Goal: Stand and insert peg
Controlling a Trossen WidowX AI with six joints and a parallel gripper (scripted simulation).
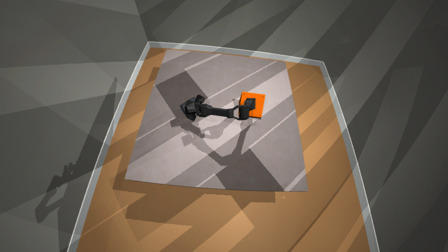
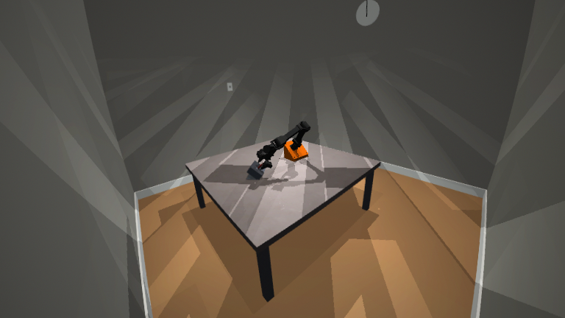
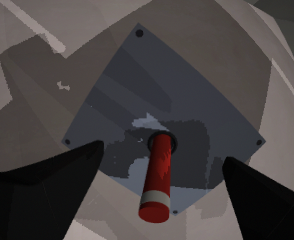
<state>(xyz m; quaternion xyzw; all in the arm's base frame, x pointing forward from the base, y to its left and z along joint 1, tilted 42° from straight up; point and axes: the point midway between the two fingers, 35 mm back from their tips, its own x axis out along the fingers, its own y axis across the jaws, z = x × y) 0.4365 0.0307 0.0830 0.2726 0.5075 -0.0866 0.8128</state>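
Right now my gripper tip is 1 cm past the red peg, 1 cm to the right of it and 1 cm below it. From my gripper tip the other things lie so: sloped grey-blue panel: 2 cm ahead, 2 cm to the right, 4 cm below.
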